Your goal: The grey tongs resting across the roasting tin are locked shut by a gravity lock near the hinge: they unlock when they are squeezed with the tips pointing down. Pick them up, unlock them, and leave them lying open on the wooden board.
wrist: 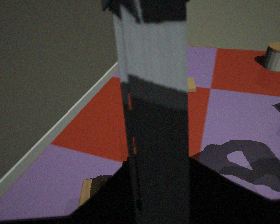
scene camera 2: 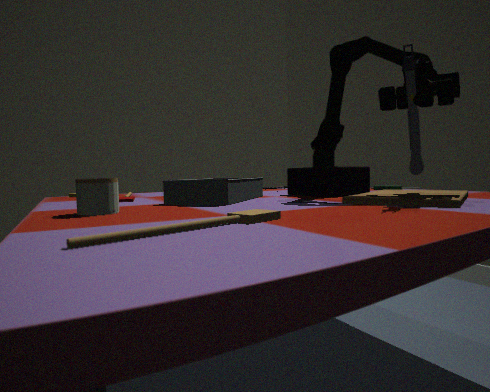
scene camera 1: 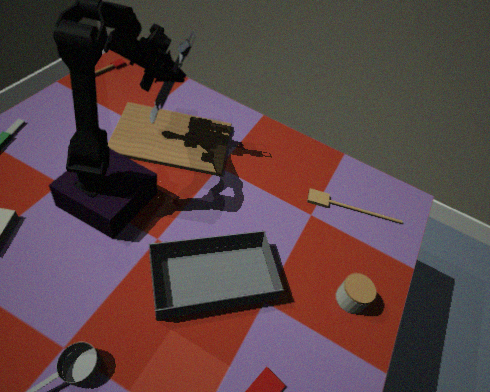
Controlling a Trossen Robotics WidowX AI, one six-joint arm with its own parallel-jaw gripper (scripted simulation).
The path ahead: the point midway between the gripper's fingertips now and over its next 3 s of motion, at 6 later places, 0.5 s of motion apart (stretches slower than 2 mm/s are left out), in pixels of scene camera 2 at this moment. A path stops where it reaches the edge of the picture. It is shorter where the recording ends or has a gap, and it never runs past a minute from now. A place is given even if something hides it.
My gripper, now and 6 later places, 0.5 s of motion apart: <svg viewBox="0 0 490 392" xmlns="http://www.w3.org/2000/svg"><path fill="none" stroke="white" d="M409 101L403 118L403 132L407 136L410 137L410 145L411 156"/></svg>
